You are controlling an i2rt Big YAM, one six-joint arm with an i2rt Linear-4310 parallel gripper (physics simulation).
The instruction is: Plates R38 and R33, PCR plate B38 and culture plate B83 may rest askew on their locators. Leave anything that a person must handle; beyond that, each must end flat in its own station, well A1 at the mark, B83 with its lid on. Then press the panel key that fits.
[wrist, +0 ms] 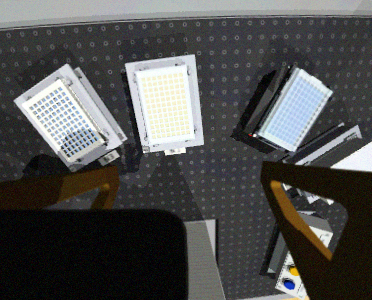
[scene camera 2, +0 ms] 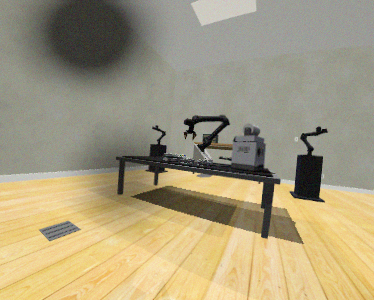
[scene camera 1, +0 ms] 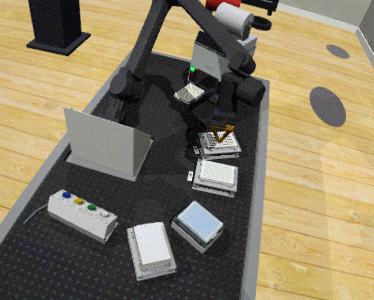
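My gripper (scene camera 1: pixel 222 131) (scene camera 2: pixel 190 135) (wrist: pixel 188 172) is open and empty, above the row of plates. A plate with dark wells (scene camera 1: pixel 220 140) (wrist: pixel 65 120) sits off-centre on its grey station, near the station's lower-left edge in the wrist view; whether it is flat is unclear. A white plate with pale yellow wells (scene camera 1: pixel 216 172) (wrist: pixel 165 105) looks square on its station. A blue plate (scene camera 1: pixel 201 221) (wrist: pixel 298 110) stands on a dark, raised station. A plain white plate (scene camera 1: pixel 152 244) sits on a station at the front. Another pale plate (scene camera 1: pixel 189 93) rests by the instrument. Plate names are unreadable.
The key panel (scene camera 1: pixel 82 216) (wrist: pixel 305 255) has blue, yellow, green and white keys. A grey upright screen (scene camera 1: pixel 107 142) stands left of the plates. A boxy instrument (scene camera 1: pixel 207 56) (scene camera 2: pixel 248 152) with a green light stands at the far end. The table rim (scene camera 1: pixel 256 200) runs beside the plates.
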